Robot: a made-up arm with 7 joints.
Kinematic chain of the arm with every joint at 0, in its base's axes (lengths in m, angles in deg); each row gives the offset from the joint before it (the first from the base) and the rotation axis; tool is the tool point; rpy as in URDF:
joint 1: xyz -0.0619 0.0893 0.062 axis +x
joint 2: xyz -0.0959 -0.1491 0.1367 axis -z
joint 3: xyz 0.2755 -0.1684 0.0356 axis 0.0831 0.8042 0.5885
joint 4: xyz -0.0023 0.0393 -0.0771 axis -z
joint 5: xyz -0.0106 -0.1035 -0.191 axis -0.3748 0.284 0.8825
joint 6: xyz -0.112 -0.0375 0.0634 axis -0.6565 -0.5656 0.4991
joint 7: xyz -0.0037 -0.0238 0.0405 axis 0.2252 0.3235 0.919
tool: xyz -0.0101 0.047 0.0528 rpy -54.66 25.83 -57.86
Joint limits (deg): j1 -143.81..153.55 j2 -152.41..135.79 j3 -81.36..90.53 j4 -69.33..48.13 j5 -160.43..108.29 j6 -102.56..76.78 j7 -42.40..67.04
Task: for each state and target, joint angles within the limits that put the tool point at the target. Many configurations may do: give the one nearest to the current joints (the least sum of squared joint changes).
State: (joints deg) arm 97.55 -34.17 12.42 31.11 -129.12 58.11 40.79
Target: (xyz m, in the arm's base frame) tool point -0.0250 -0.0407 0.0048
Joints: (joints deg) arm 66.33 -45.06 41.24 23.84 -118.66 47.15 48.10
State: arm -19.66 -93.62 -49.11 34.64 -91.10 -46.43 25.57
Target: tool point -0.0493 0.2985 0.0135
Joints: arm -1.19 -79.53 -55.16 37.47 -96.60 -38.71 23.33
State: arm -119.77 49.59 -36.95 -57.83 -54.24 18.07 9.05
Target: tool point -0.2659 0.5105 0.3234
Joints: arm -143.81 51.78 0.53 -45.27 -34.73 5.80 12.25
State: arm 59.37 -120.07 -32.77 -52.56 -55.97 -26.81 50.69
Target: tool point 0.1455 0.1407 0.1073
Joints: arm 54.80 -90.73 -28.77 -41.74 -59.99 -28.17 53.33
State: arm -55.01 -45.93 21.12 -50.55 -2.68 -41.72 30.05
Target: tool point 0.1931 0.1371 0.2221
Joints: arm -77.81 -63.01 16.04 -12.01 -13.08 -20.63 23.63
